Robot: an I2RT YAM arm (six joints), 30 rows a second.
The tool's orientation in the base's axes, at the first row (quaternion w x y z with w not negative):
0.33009, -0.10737, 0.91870, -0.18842
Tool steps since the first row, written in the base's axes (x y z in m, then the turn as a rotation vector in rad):
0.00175, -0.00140, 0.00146, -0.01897, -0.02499, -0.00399
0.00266, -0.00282, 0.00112, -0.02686, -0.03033, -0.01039
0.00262, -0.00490, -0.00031, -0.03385, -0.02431, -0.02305
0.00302, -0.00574, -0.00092, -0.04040, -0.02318, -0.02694
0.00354, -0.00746, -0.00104, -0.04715, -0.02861, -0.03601
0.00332, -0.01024, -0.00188, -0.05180, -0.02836, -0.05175
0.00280, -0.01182, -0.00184, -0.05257, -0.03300, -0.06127
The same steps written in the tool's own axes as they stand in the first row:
-0.00170, -0.00200, 0.00048, 0.02470, -0.01959, -0.00256
-0.00175, -0.00322, 0.00170, 0.03602, -0.02119, -0.00164
-0.00024, -0.00450, 0.00326, 0.04656, -0.00994, 0.00118
0.00007, -0.00504, 0.00419, 0.05337, -0.00682, -0.00060
0.00030, -0.00658, 0.00508, 0.06537, -0.00746, 0.00298
0.00184, -0.00873, 0.00630, 0.07773, -0.00033, 0.01109
0.00272, -0.01014, 0.00637, 0.08520, -0.00051, 0.01864

